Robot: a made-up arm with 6 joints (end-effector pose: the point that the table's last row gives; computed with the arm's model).
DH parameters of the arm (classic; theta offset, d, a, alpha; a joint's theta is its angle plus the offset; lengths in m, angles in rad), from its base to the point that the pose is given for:
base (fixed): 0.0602 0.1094 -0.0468 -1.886
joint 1: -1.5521 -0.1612 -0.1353 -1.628
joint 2: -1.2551 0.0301 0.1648 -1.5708
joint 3: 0 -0.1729 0.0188 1.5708
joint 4: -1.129 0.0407 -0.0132 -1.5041
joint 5: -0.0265 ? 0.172 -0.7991
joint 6: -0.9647 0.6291 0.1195 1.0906
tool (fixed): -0.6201 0.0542 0 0
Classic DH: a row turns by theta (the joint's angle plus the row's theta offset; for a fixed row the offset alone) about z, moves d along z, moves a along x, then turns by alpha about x.
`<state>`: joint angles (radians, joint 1 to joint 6).
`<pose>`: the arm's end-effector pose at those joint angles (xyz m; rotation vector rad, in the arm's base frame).
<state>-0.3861 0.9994 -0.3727 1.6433 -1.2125 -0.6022</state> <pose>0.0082 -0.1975 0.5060 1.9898 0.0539 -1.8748</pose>
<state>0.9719 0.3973 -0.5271 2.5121 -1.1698 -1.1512</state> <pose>0.0169 -0.2269 0.3067 -0.1884 0.6476 2.4840</pose>
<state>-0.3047 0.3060 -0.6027 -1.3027 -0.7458 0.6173</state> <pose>0.0461 0.0542 -0.5804 -1.6028 0.3174 -0.4855</pose>
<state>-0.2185 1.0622 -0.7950 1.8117 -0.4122 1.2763</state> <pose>-0.0865 -0.1865 0.6037 1.7343 -0.1886 0.2440</pose>
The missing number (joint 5, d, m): -0.288
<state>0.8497 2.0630 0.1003 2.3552 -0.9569 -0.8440</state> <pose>-0.2701 -0.4258 0.0963 -1.1165 -0.4825 1.2295</pose>
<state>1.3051 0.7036 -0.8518 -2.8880 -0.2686 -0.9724</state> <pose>-0.2220 0.2210 0.4010 -0.8415 1.4957 1.2830</pose>
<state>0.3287 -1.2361 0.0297 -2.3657 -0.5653 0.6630</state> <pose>-0.1310 -0.5211 0.2866 1.9202 0.0884 -0.1695</pose>
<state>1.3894 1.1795 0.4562 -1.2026 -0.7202 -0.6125</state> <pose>-0.1785 0.4284 0.0039 -0.3215 -0.0981 -0.3635</pose>
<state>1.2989 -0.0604 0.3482 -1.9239 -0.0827 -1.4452</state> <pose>-0.6355 -0.0340 0.2742 -0.5007 0.1841 1.0958</pose>
